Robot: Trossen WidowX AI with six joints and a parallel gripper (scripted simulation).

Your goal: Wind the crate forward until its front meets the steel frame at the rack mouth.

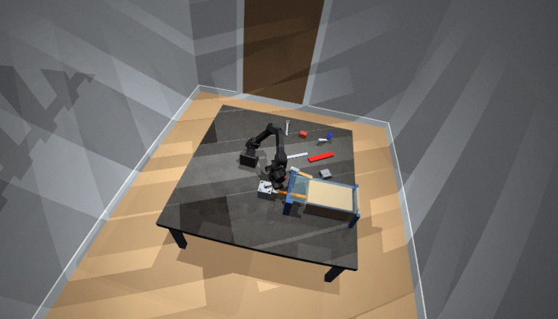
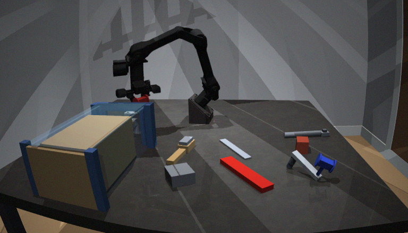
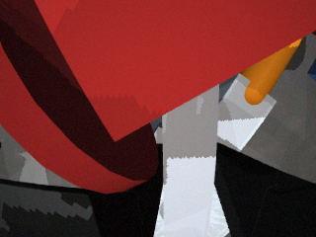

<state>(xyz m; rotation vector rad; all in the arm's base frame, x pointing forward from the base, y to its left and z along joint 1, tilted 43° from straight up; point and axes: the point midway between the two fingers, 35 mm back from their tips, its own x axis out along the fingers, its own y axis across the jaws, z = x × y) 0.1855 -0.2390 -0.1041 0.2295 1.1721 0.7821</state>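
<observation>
My gripper tip is 50 mm short of the red spool-shaped grip, 40 mm below it and 20 mm to the right of it. Round my gripper tip: grey winch 70 mm below, 60 mm behind, 30 mm to the right; clear-panelled cubby 350 mm ahead, 70 mm to the right, 20 mm above; wooden-handled tool 200 mm ahead, 190 mm to the left, 80 mm below.
</observation>
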